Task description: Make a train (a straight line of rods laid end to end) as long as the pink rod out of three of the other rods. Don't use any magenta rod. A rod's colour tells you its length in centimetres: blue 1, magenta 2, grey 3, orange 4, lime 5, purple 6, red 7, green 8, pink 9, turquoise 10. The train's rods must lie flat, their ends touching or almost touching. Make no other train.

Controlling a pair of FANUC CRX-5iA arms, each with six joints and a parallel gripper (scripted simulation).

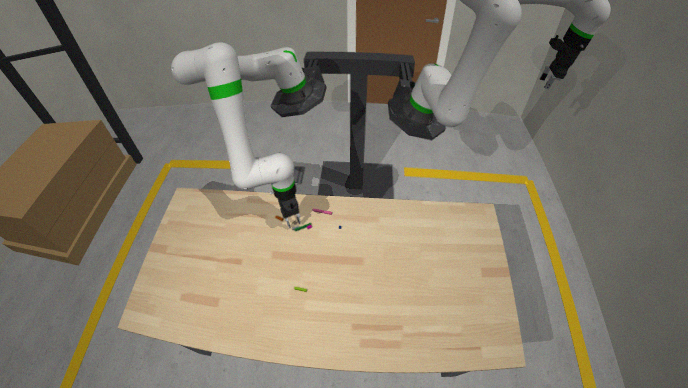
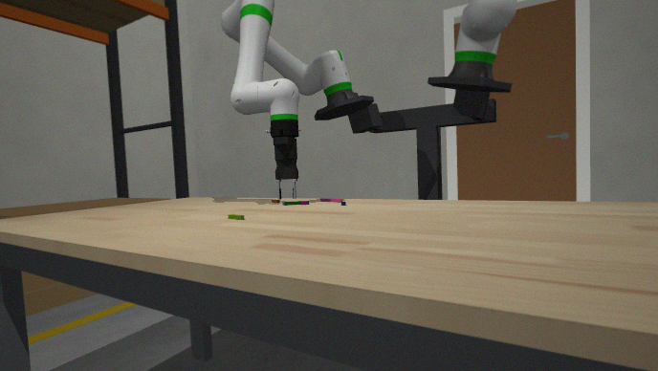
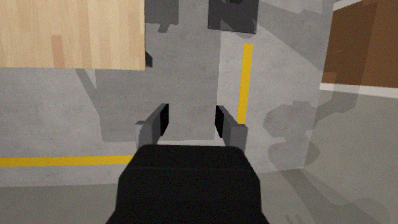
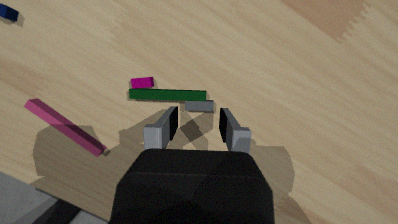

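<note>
Right now my right hand is 10 mm short of the grey rod, 10 mm to the right of it and 30 mm above it. Round my right hand: green rod 10 mm behind, 40 mm to the left, 30 mm below; then magenta rod 20 mm behind, 70 mm to the left, 30 mm below; then orange rod 20 mm behind, 90 mm to the right, 30 mm below.
</note>
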